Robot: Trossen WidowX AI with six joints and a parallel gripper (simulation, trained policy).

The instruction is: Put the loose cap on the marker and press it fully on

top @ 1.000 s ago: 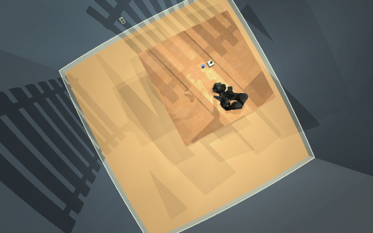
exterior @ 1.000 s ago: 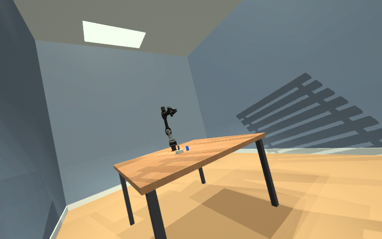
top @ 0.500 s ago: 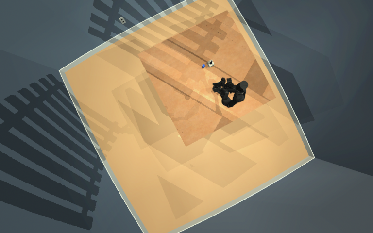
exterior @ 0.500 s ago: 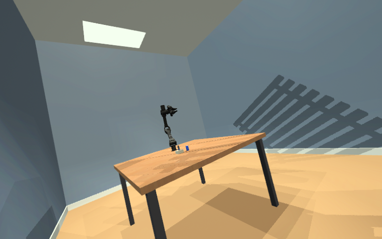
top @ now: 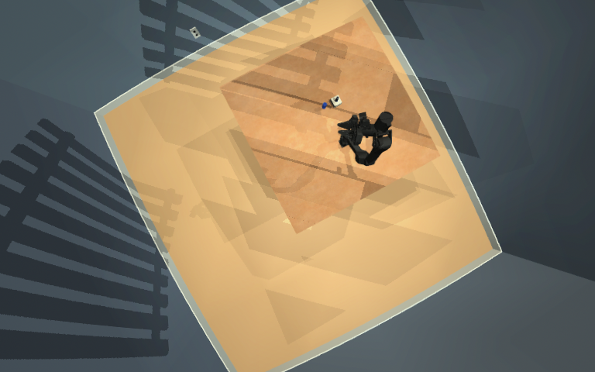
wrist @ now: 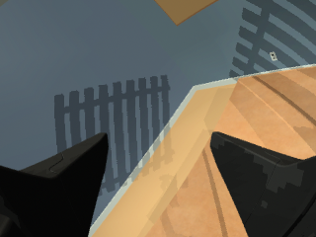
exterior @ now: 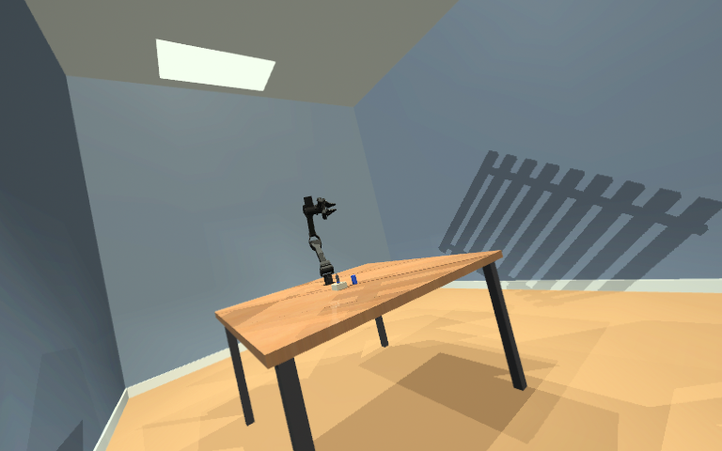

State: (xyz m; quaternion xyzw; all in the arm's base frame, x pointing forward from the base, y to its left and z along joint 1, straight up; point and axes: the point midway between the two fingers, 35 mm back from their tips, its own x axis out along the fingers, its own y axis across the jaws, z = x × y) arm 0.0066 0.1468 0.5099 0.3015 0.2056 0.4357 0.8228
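The blue cap is 29 cm ahead of my gripper tip, 17 cm to the right of it and 48 cm below it. Also, from my gripper tip: white holder block 28 cm ahead, 27 cm to the right, 49 cm below.
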